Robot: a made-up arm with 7 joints.
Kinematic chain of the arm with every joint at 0, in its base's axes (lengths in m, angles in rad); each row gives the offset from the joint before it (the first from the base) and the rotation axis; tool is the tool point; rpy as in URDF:
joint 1: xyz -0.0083 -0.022 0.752 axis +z
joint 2: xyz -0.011 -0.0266 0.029 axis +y
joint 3: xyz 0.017 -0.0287 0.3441 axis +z
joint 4: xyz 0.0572 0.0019 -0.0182 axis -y
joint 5: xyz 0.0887 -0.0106 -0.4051 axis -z
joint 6: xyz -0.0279 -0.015 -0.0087 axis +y
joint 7: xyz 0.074 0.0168 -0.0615 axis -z
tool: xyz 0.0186 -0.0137 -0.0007 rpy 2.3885 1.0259 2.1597
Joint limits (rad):
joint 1: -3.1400..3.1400
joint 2: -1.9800..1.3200
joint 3: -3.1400..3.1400
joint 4: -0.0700..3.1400
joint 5: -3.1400..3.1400
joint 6: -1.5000..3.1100
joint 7: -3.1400..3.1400
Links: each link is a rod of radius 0.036 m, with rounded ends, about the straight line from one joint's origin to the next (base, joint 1, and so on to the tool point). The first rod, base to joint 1, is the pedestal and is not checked.
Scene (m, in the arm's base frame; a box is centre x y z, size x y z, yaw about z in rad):
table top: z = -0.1
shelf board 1: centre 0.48 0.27 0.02 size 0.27 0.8 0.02 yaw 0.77
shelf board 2: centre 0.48 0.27 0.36 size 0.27 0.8 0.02 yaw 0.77
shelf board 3: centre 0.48 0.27 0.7 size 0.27 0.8 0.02 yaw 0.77
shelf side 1: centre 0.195 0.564 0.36 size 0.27 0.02 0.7 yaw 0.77
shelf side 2: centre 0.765 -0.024 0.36 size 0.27 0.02 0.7 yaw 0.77
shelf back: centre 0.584 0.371 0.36 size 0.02 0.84 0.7 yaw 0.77
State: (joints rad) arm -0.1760 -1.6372 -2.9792 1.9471 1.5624 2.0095 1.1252
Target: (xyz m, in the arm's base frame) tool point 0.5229 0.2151 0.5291
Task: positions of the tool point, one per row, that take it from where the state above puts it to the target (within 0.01 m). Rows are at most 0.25 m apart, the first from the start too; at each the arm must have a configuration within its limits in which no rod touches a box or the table.
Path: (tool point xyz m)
1: -0.4679 -0.3442 0.3172
2: -0.3026 -0.4807 0.3111
3: -0.1028 -0.5501 0.3154
4: 0.1056 -0.5451 0.3299
5: 0.2960 -0.4689 0.3542
6: 0.4453 -0.3338 0.3874
7: 0.5369 -0.1590 0.4285
8: 0.5625 0.0319 0.4762
9: 0.5229 0.2151 0.5291

